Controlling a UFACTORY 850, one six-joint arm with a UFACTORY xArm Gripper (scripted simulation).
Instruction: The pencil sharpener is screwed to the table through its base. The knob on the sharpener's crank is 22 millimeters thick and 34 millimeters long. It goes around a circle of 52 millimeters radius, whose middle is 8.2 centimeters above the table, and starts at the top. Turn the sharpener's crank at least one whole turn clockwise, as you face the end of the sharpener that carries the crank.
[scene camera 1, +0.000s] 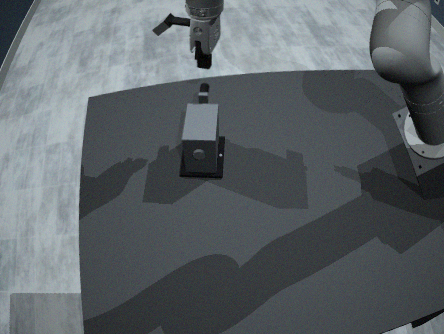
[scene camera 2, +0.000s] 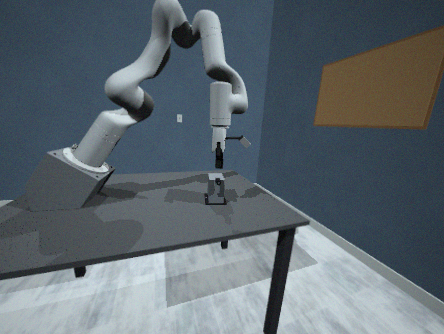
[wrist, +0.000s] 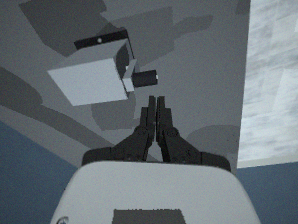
Labels:
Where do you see my gripper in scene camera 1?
204, 66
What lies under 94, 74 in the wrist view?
A pencil sharpener.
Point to my gripper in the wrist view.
155, 106

